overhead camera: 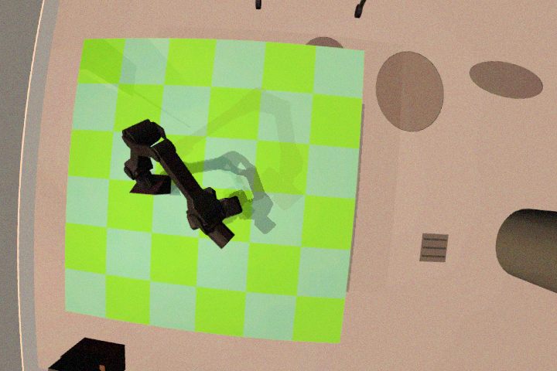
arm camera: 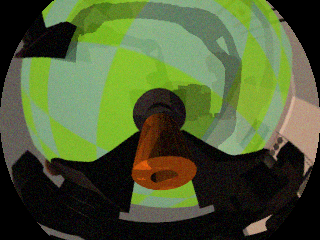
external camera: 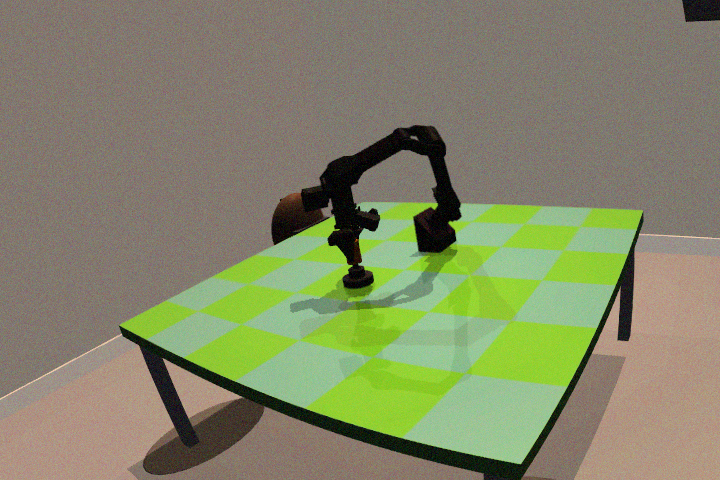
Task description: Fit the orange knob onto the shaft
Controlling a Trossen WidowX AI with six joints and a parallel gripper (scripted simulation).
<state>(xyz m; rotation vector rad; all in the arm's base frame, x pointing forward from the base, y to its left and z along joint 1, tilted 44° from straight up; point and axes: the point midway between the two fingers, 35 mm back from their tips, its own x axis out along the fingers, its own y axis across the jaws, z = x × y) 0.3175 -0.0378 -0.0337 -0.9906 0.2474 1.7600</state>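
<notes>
The orange knob lies 2 cm above my gripper tip. The rest, counted from my gripper tip: dark round pedestal (4 cm below).
</notes>
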